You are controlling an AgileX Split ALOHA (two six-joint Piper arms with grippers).
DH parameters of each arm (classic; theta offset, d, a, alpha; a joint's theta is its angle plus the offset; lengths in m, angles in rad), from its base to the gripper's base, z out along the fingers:
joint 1: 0 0.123 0 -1.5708
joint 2: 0.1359 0 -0.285 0
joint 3: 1.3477 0 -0.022 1.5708
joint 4: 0 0.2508 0 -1.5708
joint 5: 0 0 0.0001 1.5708
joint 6: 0 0.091 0 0
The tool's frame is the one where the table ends.
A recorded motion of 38 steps. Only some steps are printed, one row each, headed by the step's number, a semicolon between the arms.
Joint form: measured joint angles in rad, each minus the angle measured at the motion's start. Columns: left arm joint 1, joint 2, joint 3, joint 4, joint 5, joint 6; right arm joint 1, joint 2, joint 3, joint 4, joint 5, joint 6.
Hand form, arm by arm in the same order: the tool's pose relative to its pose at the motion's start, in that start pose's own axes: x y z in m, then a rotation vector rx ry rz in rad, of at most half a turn. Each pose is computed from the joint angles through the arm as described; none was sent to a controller.
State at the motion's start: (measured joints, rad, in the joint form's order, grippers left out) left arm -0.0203 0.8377 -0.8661 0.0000 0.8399 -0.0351; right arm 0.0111 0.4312 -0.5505 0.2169 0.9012 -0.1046
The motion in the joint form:
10: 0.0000 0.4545 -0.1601 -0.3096 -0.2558 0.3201; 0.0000 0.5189 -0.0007 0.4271 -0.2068 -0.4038
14: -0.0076 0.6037 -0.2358 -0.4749 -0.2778 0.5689; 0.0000 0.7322 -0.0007 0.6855 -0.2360 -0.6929
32: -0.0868 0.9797 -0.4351 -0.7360 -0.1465 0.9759; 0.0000 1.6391 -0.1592 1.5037 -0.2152 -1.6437
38: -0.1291 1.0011 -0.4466 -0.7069 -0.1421 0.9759; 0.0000 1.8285 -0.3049 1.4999 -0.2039 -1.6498
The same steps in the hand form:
10: -0.0596 -0.0174 0.1095 0.1687 0.0173 0.0578; -0.0295 0.0037 0.1000 -0.2190 0.2131 0.0439
14: -0.0721 -0.0271 0.1481 0.2535 0.0279 0.1581; -0.0270 0.0055 0.1431 -0.3312 0.2819 0.0534
32: -0.0642 -0.0750 0.2480 0.5353 0.1919 0.3651; 0.0438 -0.0147 0.3252 -0.4876 0.4432 0.1789
38: -0.0589 -0.0904 0.2521 0.5573 0.2142 0.4212; 0.0580 -0.0222 0.3710 -0.4983 0.4806 0.1912

